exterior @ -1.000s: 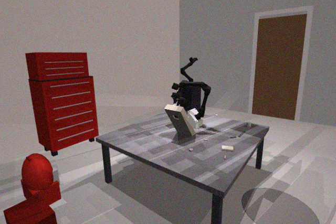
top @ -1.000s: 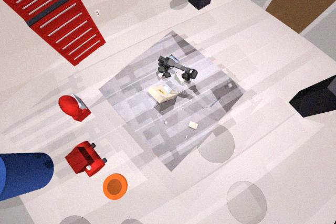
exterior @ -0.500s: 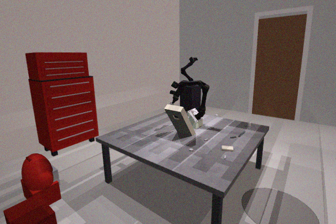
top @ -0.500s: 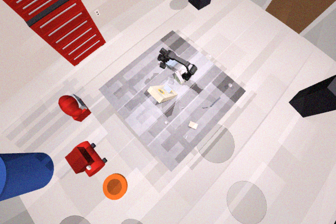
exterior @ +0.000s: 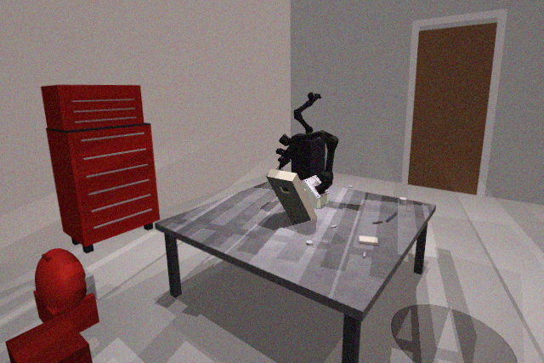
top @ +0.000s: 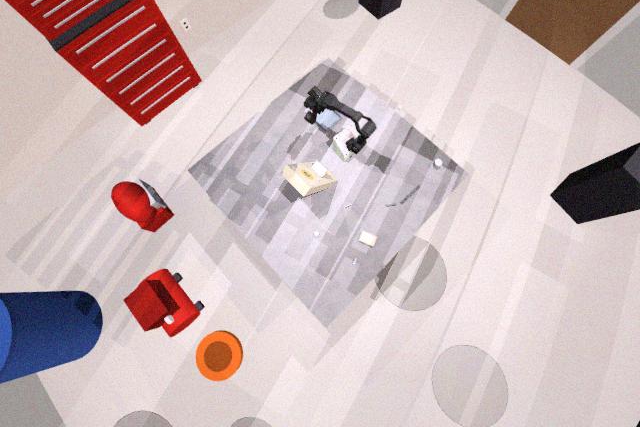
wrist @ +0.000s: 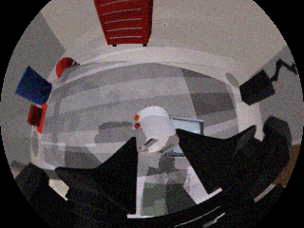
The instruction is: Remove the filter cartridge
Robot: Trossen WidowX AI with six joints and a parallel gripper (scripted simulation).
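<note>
My gripper tip is 23 cm above the square tray, 14 cm past it and 2 cm to the left of it. From my gripper tip the other things lie so: round filter cartridge (right at my gripper tip); small block (77 cm to the left, 23 cm below, 17 cm ahead); beige service panel (30 cm to the left, 22 cm ahead, 7 cm below).
</note>
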